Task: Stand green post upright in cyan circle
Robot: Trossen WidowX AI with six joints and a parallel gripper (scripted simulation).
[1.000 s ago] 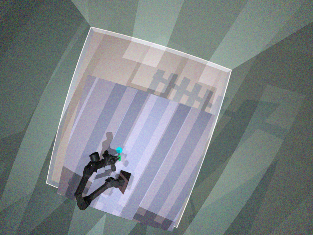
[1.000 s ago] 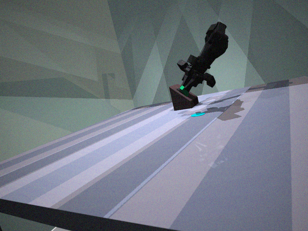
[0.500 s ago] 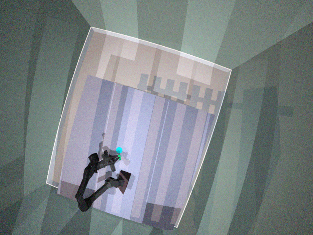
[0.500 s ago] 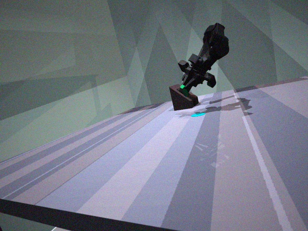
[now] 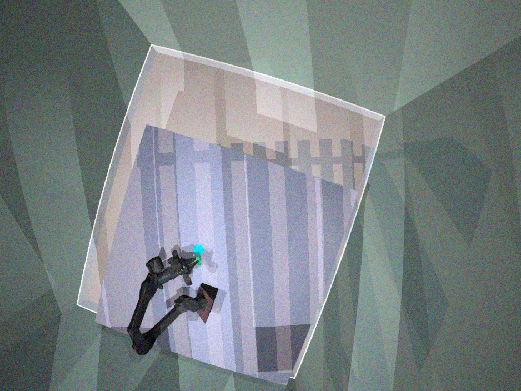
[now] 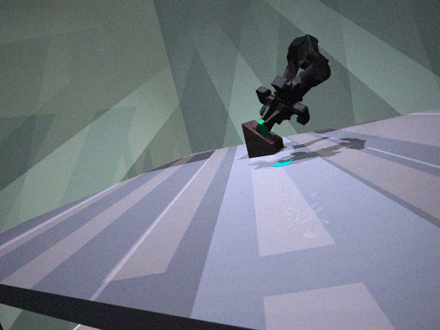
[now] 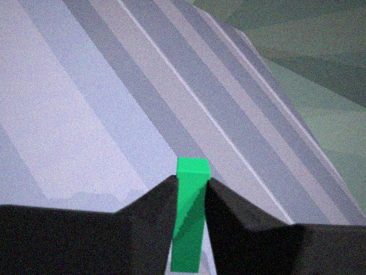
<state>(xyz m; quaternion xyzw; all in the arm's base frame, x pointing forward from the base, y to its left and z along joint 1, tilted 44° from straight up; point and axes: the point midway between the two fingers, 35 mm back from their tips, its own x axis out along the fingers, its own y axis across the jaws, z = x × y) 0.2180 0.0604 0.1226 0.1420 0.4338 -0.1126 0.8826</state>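
The cyan circle is 40 mm to the left of my gripper tip and 130 mm below it. Also, from my gripper tip: green post: 10 mm behind, 10 mm to the right, 20 mm below.
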